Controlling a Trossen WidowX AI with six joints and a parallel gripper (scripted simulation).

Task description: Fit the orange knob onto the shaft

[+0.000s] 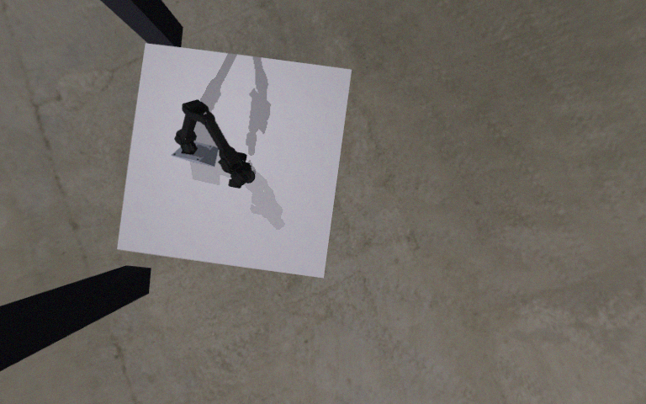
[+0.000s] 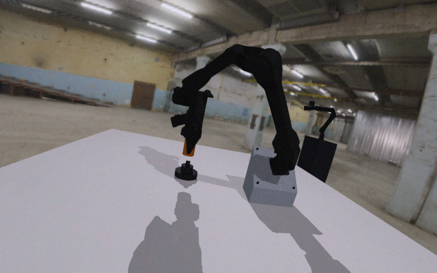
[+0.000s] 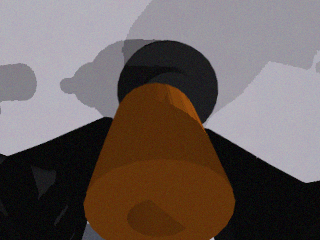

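Now: the dark round pedestal 60 mm below my gripper tip and 10 mm to the right of it. Round my gripper tip: orange knob 20 mm above.
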